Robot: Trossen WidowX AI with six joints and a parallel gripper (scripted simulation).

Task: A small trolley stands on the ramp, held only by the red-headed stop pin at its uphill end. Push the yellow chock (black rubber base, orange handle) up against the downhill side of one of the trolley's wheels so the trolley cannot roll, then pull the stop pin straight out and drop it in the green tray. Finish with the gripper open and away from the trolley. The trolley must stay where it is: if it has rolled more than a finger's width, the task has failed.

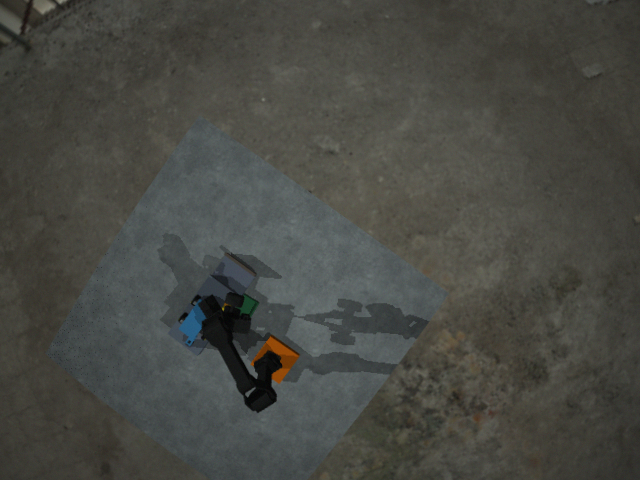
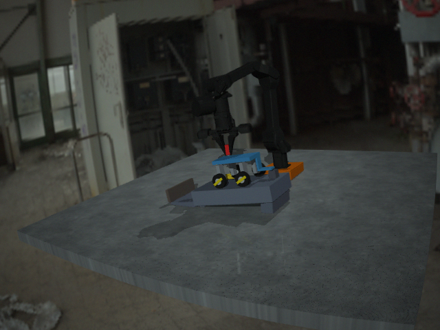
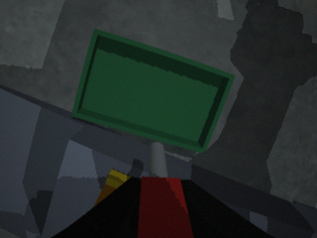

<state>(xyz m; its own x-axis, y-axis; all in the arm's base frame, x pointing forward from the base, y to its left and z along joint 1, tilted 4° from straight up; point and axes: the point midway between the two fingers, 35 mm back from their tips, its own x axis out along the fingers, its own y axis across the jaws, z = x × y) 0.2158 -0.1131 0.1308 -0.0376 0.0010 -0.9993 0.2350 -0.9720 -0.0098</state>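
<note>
Right now the yellow chock is 5 cm ahead of my gripper tip, 1 cm to the left of it and 5 cm below it. From my gripper tip the other things lie so: brown end board: 9 cm ahead, 16 cm to the right, 10 cm below; then blue-topped trolley: 11 cm ahead, 9 cm to the left, 2 cm below; then stop pin: right at my gripper tip.
</note>
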